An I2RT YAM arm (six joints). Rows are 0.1 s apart.
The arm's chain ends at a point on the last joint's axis. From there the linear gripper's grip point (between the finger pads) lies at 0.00 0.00 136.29 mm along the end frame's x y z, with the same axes.
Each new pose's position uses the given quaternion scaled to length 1; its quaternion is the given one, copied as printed.
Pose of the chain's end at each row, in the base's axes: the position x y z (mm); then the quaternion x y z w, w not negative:
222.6 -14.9 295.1 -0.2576 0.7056 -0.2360 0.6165
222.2 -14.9 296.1 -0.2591 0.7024 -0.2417 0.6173
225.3 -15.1 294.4 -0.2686 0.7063 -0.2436 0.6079
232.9 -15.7 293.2 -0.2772 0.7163 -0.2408 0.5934
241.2 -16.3 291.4 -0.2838 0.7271 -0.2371 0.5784
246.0 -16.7 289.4 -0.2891 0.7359 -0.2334 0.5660
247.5 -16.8 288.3 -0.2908 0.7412 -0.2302 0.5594
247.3 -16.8 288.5 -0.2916 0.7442 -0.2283 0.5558
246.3 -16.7 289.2 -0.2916 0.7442 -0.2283 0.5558
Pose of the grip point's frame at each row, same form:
357.7 -17.0 277.6 -0.2576 0.7056 -0.2360 0.6165
357.5 -17.6 279.6 -0.2591 0.7024 -0.2417 0.6173
360.2 -17.5 275.0 -0.2686 0.7063 -0.2436 0.6079
367.0 -17.9 268.7 -0.2772 0.7163 -0.2408 0.5934
374.2 -18.5 261.6 -0.2838 0.7271 -0.2371 0.5784
377.9 -18.9 255.3 -0.2891 0.7359 -0.2334 0.5660
378.8 -19.0 251.8 -0.2908 0.7412 -0.2302 0.5594
378.2 -18.9 250.6 -0.2916 0.7442 -0.2283 0.5558
377.2 -18.8 251.3 -0.2916 0.7442 -0.2283 0.5558

